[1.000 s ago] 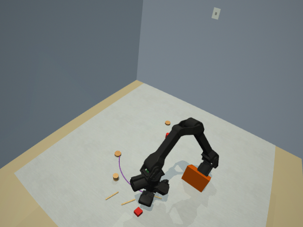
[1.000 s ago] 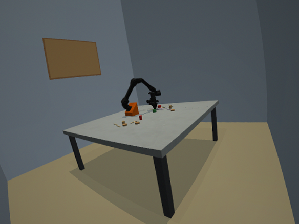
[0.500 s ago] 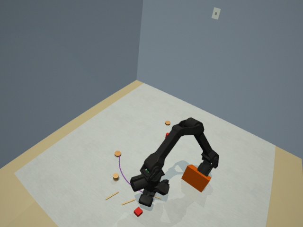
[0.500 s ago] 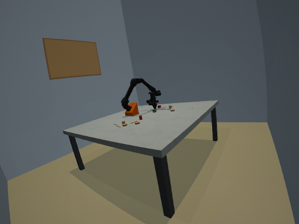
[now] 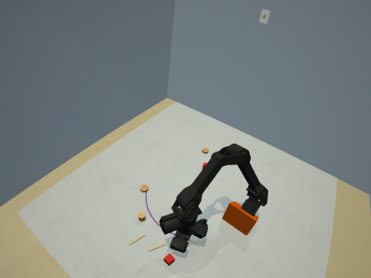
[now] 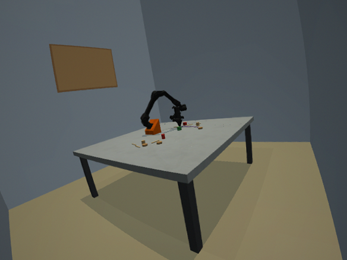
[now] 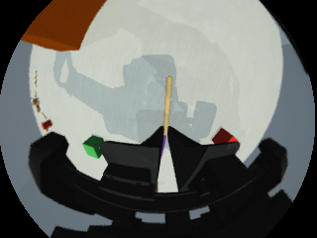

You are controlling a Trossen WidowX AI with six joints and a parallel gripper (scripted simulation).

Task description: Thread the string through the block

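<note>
Now: the red cube 30 mm behind my gripper tip, 110 mm to the left of it and 10 mm above it. The rest, counted from my gripper tip: thin wooden stick 10 mm behind, 10 mm to the right; then red cylinder 190 mm ahead, 390 mm to the right, 10 mm above; then green block 100 mm ahead, 110 mm to the right, 10 mm above.
</note>
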